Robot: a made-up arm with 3 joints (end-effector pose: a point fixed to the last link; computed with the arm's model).
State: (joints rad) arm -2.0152 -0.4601 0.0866
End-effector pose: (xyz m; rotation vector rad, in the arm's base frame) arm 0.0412 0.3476 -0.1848 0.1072 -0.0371 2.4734
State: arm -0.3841 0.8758 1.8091
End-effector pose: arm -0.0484 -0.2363 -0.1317 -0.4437 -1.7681 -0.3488
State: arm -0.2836 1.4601 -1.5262
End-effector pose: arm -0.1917 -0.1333 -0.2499 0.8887 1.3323 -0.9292
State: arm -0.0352 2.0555 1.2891
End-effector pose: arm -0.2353 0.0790 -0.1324 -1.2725 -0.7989 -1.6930
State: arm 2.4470 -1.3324 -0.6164
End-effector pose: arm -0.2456 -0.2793 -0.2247 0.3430 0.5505 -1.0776
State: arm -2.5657 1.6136 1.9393
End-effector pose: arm 0.1973 -0.1210 -0.1340 0.9129 -1.7706 0.6261
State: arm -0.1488 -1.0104 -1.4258
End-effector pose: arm 0.3496 -0.0244 -0.2494 -0.8194 1.2517 0.9477
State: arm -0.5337 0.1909 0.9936
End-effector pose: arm 0.2263 -0.1942 -0.1397 0.1702 -0.9835 0.3140
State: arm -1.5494 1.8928 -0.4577
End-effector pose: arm -0.0092 -0.2510 -0.2165 0.0786 0.4532 -0.3374
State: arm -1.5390 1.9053 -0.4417
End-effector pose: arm -0.0153 -0.2511 -0.2156 0.0809 0.4367 -0.3603
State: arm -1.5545 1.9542 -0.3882
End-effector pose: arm -0.0254 -0.2518 -0.2127 0.0776 0.3830 -0.3946
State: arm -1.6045 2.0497 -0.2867
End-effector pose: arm -0.0408 -0.2531 -0.2070 0.0638 0.2819 -0.4421
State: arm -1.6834 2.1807 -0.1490
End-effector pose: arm -0.0601 -0.2544 -0.1989 0.0370 0.1459 -0.4964
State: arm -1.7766 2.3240 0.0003
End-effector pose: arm -0.0803 -0.2554 -0.1900 -0.0001 -0.0003 -0.5474
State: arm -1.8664 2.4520 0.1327
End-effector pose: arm -0.0973 -0.2561 -0.1821 -0.0389 -0.1289 -0.5847
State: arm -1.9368 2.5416 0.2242
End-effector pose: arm -0.1076 -0.2571 -0.1767 -0.0678 -0.2173 -0.6022
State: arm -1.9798 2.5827 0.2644
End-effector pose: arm -0.1095 -0.2586 -0.1743 -0.0797 -0.2563 -0.5993
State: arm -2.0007 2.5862 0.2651
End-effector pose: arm -0.1052 -0.2606 -0.1743 -0.0776 -0.2575 -0.5820
